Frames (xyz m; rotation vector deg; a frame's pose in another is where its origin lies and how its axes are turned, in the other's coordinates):
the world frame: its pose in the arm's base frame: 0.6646 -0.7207 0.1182 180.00 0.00 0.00
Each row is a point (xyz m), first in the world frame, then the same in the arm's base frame.
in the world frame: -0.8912 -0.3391 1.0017
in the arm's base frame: -0.2266 -0.3816 -0.8835
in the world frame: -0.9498 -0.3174 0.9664
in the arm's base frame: -0.2852 -0.4033 -0.8482
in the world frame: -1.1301 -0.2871 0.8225
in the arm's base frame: -0.4655 -0.4336 -0.7043
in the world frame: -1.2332 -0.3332 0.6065
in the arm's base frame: -0.5686 -0.3875 -0.4883
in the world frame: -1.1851 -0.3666 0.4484
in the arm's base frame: -0.5205 -0.3541 -0.3302
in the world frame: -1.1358 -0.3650 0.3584
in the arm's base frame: -0.4712 -0.3557 -0.2402
